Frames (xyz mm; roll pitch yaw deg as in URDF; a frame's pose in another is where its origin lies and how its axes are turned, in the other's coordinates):
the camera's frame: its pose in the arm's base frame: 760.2 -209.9 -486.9 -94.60 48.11 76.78
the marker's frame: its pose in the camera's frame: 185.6 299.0 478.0 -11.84 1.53 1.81
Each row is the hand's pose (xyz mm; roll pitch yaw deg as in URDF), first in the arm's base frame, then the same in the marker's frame.
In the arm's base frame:
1: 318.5 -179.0 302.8 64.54 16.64 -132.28
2: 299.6 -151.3 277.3 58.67 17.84 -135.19
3: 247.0 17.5 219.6 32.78 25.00 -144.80
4: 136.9 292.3 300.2 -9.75 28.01 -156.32
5: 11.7 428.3 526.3 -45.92 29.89 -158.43
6: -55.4 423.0 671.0 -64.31 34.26 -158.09
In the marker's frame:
1: -843.5 -742.9 -260.9 -26.43 -42.11 116.88
2: -810.1 -751.0 -236.5 -30.30 -44.88 115.22
3: -670.4 -853.4 -168.8 -43.17 -52.86 102.67
4: -580.5 -1129.7 -70.3 -70.28 -61.37 90.50
5: -690.6 -1388.1 9.7 -100.65 -61.92 85.07
6: -816.2 -1479.8 45.7 -113.46 -58.99 78.45

